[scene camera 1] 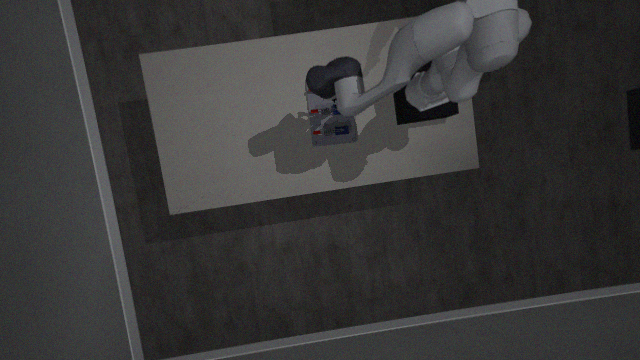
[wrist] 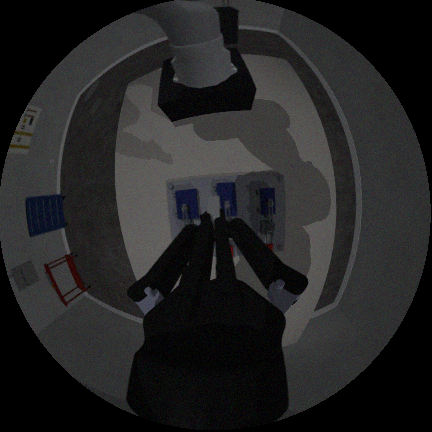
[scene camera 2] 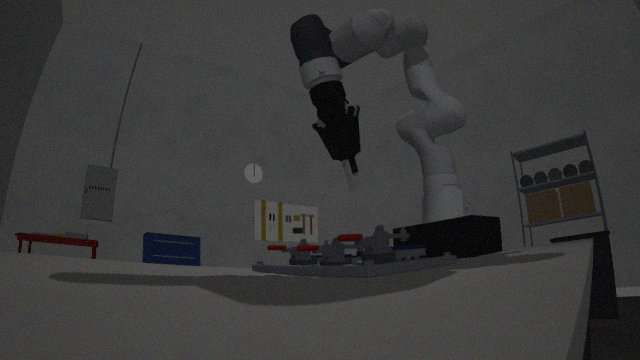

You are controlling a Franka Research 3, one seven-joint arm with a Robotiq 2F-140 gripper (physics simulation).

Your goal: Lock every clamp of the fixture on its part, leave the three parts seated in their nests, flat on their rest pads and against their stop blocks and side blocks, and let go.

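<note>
The grey fixture plate (scene camera 1: 332,142) (scene camera 2: 320,270) (wrist: 207,185) lies on the table. In the wrist view, three blue parts, left (wrist: 184,199), middle (wrist: 226,192) and right (wrist: 265,193), sit in a row, each with a clamp arm reaching over it. The red handles (scene camera 2: 276,247) (scene camera 2: 307,248) (scene camera 2: 350,237) lie low and roughly level. The right clamp's handle (wrist: 270,247) and middle clamp's handle (wrist: 231,251) show in the wrist view; the left one is hidden by a finger. My gripper (scene camera 2: 352,181) (wrist: 215,203) is shut, empty and above the fixture. Pad and block contact is too small to tell.
The arm's black base box (scene camera 1: 425,112) (scene camera 2: 450,235) (wrist: 207,102) stands on the pale table (scene camera 1: 225,165) (scene camera 2: 200,320) beyond the fixture's part side. A red bench (scene camera 2: 55,240), blue cabinet (scene camera 2: 171,249) and shelf rack (scene camera 2: 550,147) stand away from the table.
</note>
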